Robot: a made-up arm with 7 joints.
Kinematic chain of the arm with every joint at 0, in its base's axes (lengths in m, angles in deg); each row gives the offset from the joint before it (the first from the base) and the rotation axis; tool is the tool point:
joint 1: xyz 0 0 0 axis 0 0.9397 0.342
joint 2: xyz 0 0 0 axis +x
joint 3: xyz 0 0 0 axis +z
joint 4: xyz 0.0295 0 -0.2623 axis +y
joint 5: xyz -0.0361 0 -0.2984 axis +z
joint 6: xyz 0 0 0 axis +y
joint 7: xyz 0 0 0 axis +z
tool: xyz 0 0 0
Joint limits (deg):
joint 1: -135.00..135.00
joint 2: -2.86..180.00
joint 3: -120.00..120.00
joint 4: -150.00..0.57
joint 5: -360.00..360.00
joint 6: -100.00..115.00
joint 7: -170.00..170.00
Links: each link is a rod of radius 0.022 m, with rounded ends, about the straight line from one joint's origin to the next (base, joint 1, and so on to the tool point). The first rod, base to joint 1, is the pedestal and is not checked.
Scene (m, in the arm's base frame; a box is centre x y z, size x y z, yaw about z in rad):
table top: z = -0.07
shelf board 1: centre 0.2 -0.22 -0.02 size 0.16 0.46 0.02 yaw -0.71
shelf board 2: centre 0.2 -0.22 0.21 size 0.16 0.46 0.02 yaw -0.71
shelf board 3: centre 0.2 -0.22 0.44 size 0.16 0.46 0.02 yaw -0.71
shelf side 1: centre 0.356 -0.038 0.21 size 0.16 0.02 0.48 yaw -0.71
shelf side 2: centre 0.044 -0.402 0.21 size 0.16 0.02 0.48 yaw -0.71
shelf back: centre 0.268 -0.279 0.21 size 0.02 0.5 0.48 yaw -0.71
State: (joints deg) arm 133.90 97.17 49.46 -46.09 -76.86 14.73 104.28
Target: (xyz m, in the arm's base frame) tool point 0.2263 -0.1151 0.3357
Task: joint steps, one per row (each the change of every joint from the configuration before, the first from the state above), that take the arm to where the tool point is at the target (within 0.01 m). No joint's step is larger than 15 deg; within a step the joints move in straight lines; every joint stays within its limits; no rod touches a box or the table.
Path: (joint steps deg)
1: -13.49 -2.89 10.08 -2.66 12.18 -4.51 -5.31
2: -13.50 -2.89 10.07 -2.66 12.17 -4.52 -5.31
3: -13.49 -2.89 10.08 -2.67 12.18 -4.51 -5.31
4: -13.50 -2.89 10.08 -2.66 12.17 -4.52 -5.31
5: -13.49 -2.89 10.08 -2.66 12.18 -4.51 -5.31
6: -13.49 -2.89 10.07 -2.66 12.17 -4.51 -5.31
7: -13.50 -2.89 10.08 -2.66 12.18 -4.52 -5.31
8: 1.22 11.99 -1.96 -5.40 -14.21 5.27 6.19
9: 1.21 11.99 -1.96 -5.40 -14.20 5.26 6.20
10: 1.22 11.98 -1.96 -5.40 -14.21 5.27 6.19
11: 1.21 11.99 -1.97 -5.40 -14.20 5.27 6.20
12: 1.22 11.98 -1.96 -5.40 -14.21 5.26 6.19
13: 1.21 11.99 -1.96 -5.39 -14.20 5.27 6.20

